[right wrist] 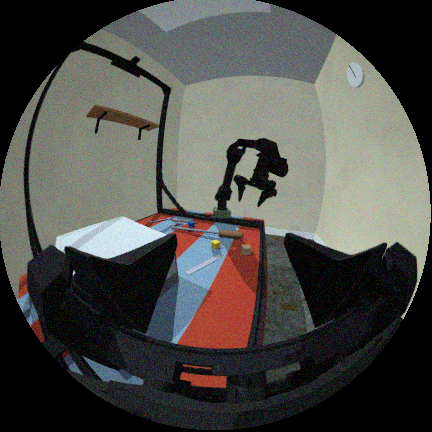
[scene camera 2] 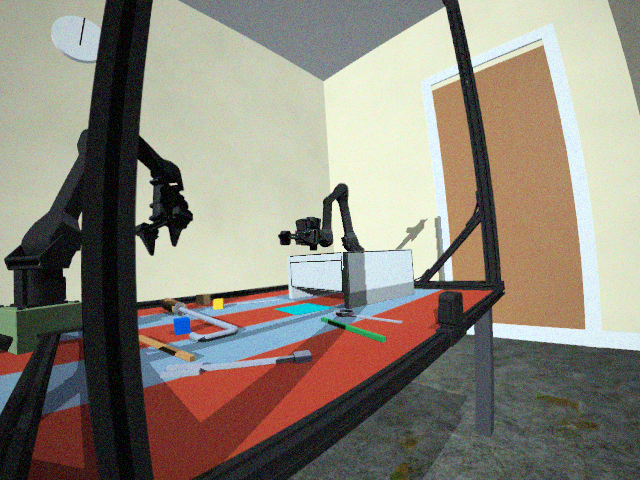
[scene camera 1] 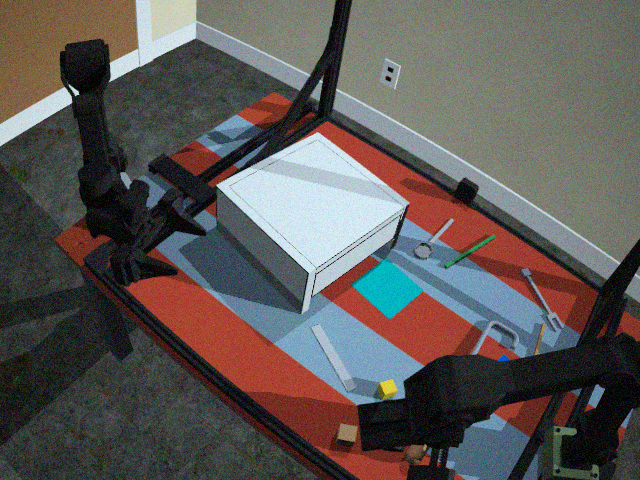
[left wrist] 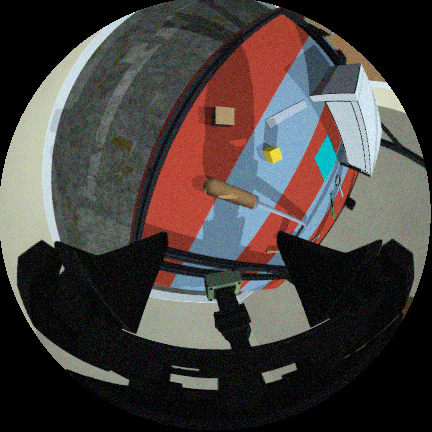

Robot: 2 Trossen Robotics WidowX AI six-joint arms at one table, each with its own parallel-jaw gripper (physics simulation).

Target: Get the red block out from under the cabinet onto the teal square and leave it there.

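Places are measured from the left arm's base along level axes (x back, y right, z up), in centimetres.
Where they show: left gripper, fingertip midpoint: [right wrist: 248, 203] [scene camera 2: 162, 251] [left wrist: 223, 238]; right gripper, fingertip midpoint: [right wrist: 232, 239] [scene camera 2: 287, 235] [scene camera 1: 192, 252]; left arm's base, origin of the base link: [right wrist: 221, 208] [scene camera 2: 39, 304] [scene camera 1: 576, 452] [left wrist: 223, 291].
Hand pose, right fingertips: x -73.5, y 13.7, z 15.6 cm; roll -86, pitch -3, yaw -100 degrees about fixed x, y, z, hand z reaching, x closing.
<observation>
Each offset is from my right fingertips to the centre of the thing. "pt": to the spot under its first point.
The white cabinet @[dx +15.0, dy +27.0, dz -15.2 cm] [scene camera 1: 310, 201] [scene camera 2: 382, 271] [left wrist: 369, 117] [right wrist: 112, 237] stands on the striped table, with a dark gap under its front panel. The red block does not show in any view. The teal square @[pt dx +33.8, dy +18.5, dz -22.0 cm] [scene camera 1: 387, 289] [scene camera 2: 303, 308] [left wrist: 326, 157] lies flat in front of the cabinet, with nothing on it. My right gripper [scene camera 1: 190, 253] [right wrist: 232, 239] is open and empty, held over the table beside the cabinet's left side in scene camera 1. My left gripper [scene camera 2: 163, 249] [left wrist: 223, 238] [right wrist: 248, 203] is open and empty, high above the table, away from the cabinet.
A light bar @[dx +25.9, dy +0.2, dz -22.0 cm] [scene camera 1: 333, 356], a yellow cube @[dx +36.7, dy -4.7, dz -20.8 cm] [scene camera 1: 387, 389] and a tan block @[dx +30.9, dy -15.4, dz -20.5 cm] [scene camera 1: 346, 434] lie near the left gripper. A strainer @[dx +43.1, dy +35.8, dz -21.6 cm] [scene camera 1: 422, 251], a green stick @[dx +51.7, dy +34.2, dz -21.7 cm] [scene camera 1: 470, 251], a fork-ended tool @[dx +69.6, dy +25.2, dz -21.7 cm] [scene camera 1: 540, 297], a blue block @[dx +59.3, dy +5.5, dz -20.8 cm] [scene camera 2: 181, 325] and a wooden-handled bent rod @[dx +52.6, dy -2.0, dz -20.7 cm] [left wrist: 230, 194] lie around. Black frame posts stand at the edges.
</observation>
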